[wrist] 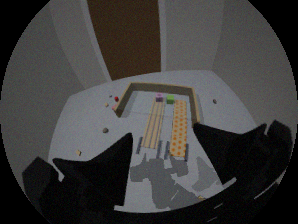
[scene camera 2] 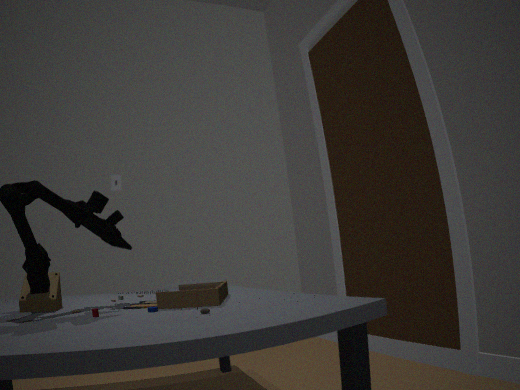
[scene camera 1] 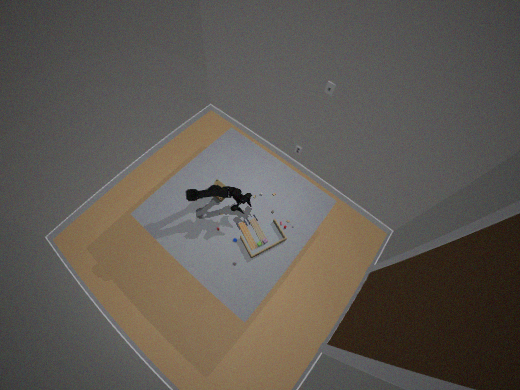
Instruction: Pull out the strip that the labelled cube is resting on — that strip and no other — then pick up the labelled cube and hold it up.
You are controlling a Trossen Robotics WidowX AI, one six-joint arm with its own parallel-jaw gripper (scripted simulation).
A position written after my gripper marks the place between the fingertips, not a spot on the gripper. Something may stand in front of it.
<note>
My gripper (scene camera 2: 131,248) is open, with nothing in its grasp.
My gripper also shows in the wrist view (wrist: 164,132).
</note>
